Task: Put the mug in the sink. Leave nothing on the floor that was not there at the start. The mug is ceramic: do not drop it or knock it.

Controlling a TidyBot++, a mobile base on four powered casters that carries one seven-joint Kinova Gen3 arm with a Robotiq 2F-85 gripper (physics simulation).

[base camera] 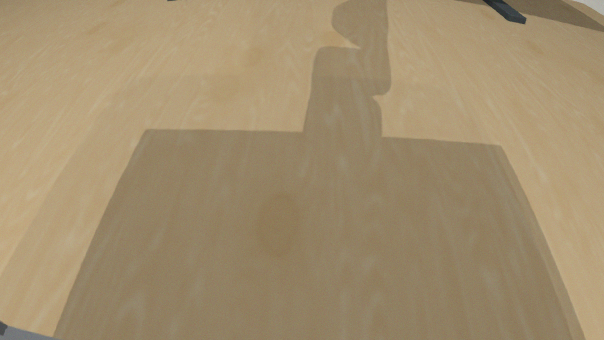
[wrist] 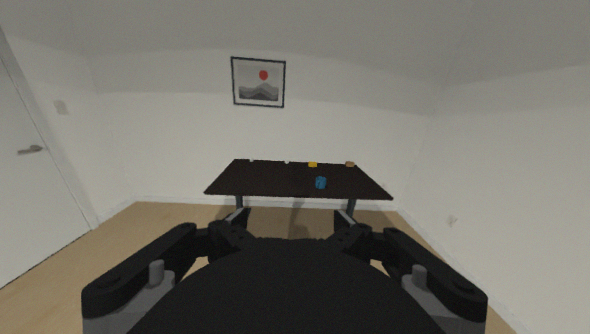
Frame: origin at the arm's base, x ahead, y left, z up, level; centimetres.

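Seen in the pictures: gripper, between the fingertips: (wrist: pixel 290 218).
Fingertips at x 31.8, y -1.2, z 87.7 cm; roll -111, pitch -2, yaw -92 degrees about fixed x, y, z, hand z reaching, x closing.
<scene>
Offsets run from my fingertips to a thing's middle. Level surfaces: height alone.
A small blue object @[dx +105.9, dy -29.8, dz -51.3 cm] (wrist: pixel 320 182), which looks like the mug, stands on the dark table @[dz -55.3 cm] (wrist: pixel 260 182) in the wrist view, right of the table's middle and near its front edge. It is too small to make out a handle. My gripper (wrist: pixel 290 218) is open, with nothing between its fingers, and is well short of the table. The sink does not show in either view.
A yellow block @[dx +156.2, dy -30.8, dz -53.1 cm] (wrist: pixel 312 164), a brown block @[dx +163.1, dy -78.6, dz -52.8 cm] (wrist: pixel 349 164) and two small white things @[dx +161.6, dy +41.3, dz -53.9 cm] (wrist: pixel 251 160) @[dx +162.3, dy -0.1, dz -54.1 cm] (wrist: pixel 286 162) are along the table's back edge. Table feet (base camera: pixel 507 12) show at the base view's top. A door (wrist: pixel 30 190) is at the left.
</scene>
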